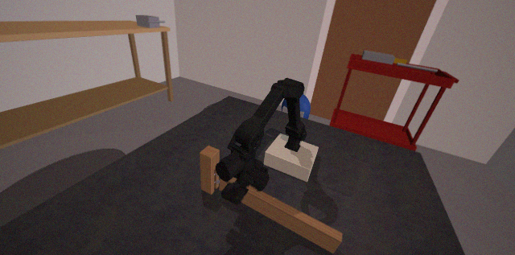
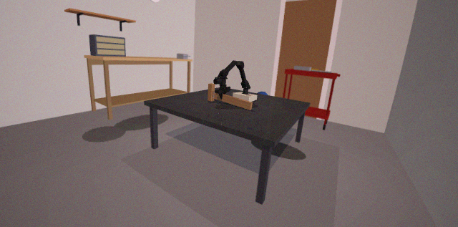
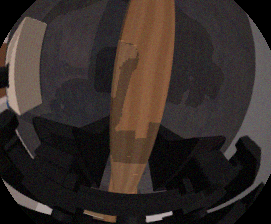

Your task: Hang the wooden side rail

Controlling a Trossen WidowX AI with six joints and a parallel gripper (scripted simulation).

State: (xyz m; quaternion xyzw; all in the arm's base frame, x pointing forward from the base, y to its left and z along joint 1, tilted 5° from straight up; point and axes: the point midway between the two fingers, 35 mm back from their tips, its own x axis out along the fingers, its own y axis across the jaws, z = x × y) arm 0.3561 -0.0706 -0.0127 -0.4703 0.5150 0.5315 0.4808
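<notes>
Now: gripper tip 14 cm to the left of the wooden headboard post and 4 cm below it.
</notes>
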